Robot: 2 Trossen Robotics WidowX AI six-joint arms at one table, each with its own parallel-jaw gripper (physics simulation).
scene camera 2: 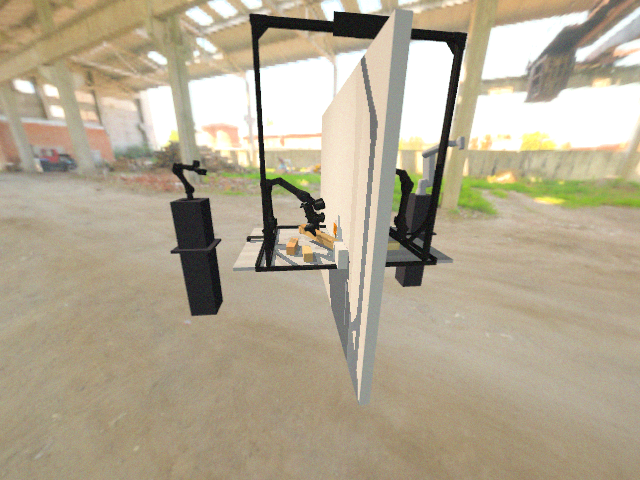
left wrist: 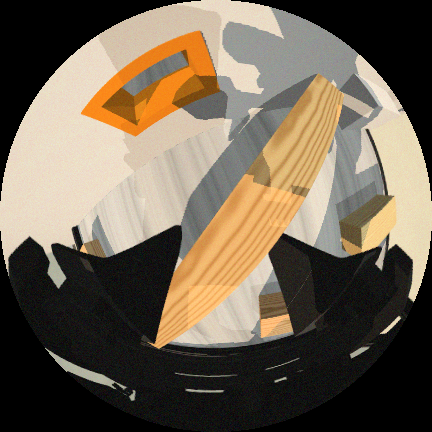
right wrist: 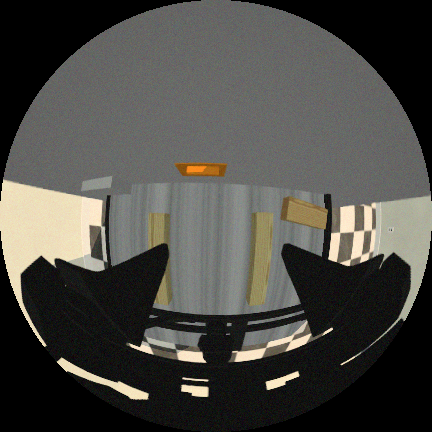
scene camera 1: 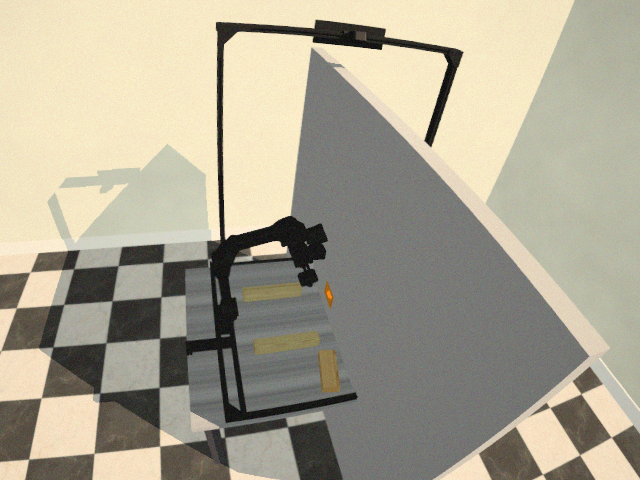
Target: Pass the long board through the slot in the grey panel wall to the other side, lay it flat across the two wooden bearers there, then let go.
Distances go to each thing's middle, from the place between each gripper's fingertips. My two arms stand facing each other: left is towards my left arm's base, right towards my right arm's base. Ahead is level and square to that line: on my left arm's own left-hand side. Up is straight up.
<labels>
My right hand is 160 mm above the orange-framed slot (left wrist: 111, 104), 150 mm to the right of it and 40 mm past it.
The orange-framed slot is 1 cm ahead of my left hand, 14 cm to the right of it and 3 cm above it.
</labels>
